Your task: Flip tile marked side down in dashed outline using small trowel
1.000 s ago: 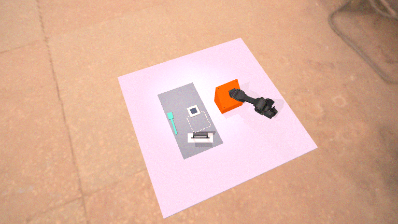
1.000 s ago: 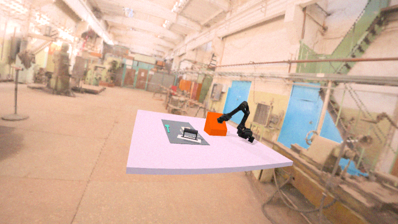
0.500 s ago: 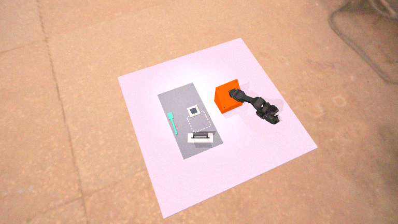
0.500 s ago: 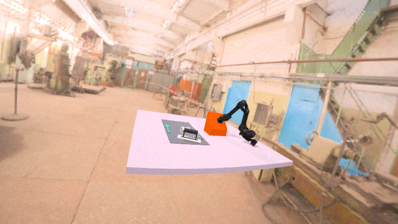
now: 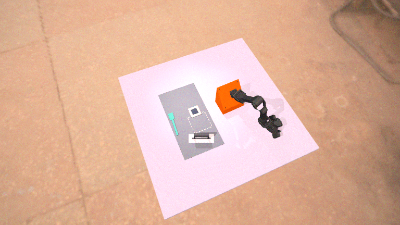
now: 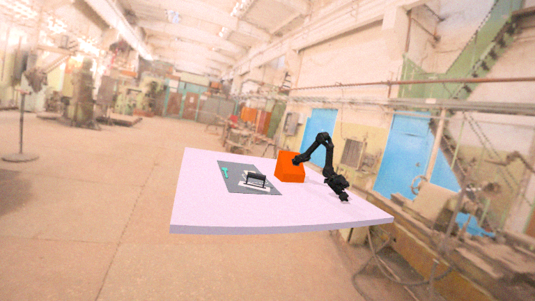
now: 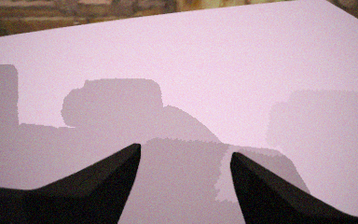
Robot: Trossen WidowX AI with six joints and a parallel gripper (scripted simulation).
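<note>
The trowel is 600 mm ahead of my gripper tip, 200 mm to the right of it and 30 mm above it. The rest, counted from my gripper tip: teal flat tool 770 mm ahead, 450 mm to the right; then grey mat 630 mm ahead, 420 mm to the right, 20 mm below; then tile 560 mm ahead, 460 mm to the right.
</note>
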